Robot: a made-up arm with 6 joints.
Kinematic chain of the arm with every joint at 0, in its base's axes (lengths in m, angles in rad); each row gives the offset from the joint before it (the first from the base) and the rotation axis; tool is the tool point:
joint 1: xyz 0 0 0.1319 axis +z
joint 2: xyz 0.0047 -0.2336 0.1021 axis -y
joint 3: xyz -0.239 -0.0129 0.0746 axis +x
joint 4: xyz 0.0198 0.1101 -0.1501 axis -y
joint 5: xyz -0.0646 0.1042 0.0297 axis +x
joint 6: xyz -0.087 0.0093 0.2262 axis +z
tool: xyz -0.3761 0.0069 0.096
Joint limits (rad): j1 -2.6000..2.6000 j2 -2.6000..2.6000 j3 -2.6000..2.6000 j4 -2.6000..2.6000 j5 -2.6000..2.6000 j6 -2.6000..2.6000
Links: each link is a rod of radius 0.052 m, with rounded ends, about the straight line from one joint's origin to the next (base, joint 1, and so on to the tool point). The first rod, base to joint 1, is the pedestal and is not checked.
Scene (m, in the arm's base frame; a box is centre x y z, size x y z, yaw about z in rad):
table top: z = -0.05
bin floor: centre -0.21 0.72 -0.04 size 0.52 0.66 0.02 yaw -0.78
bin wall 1: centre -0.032 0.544 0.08 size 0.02 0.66 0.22 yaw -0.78
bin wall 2: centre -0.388 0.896 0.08 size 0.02 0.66 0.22 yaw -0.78
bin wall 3: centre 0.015 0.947 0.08 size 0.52 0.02 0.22 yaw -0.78
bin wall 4: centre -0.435 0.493 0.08 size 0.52 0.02 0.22 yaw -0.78
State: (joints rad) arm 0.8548 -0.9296 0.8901 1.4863 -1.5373 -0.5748
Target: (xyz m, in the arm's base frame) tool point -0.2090 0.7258 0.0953
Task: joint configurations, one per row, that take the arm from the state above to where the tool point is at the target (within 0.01 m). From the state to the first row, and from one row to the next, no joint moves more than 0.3 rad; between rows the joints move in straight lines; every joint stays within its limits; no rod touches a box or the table.
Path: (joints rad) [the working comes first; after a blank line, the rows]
Joints at the target: -0.6372 -0.1147 0.4266 1.0627 -1.1212 -0.0874
Straight joint move there: clear.

1: 0.5564 -0.7666 0.7974 1.4016 -1.4541 -0.4773
2: 0.2580 -0.6036 0.7047 1.3169 -1.3708 -0.3798
3: -0.0404 -0.4406 0.6120 1.2322 -1.2876 -0.2824
4: -0.3388 -0.2776 0.5193 1.1474 -1.2044 -0.1849
5: -0.6372 -0.1147 0.4266 1.0627 -1.1212 -0.0874

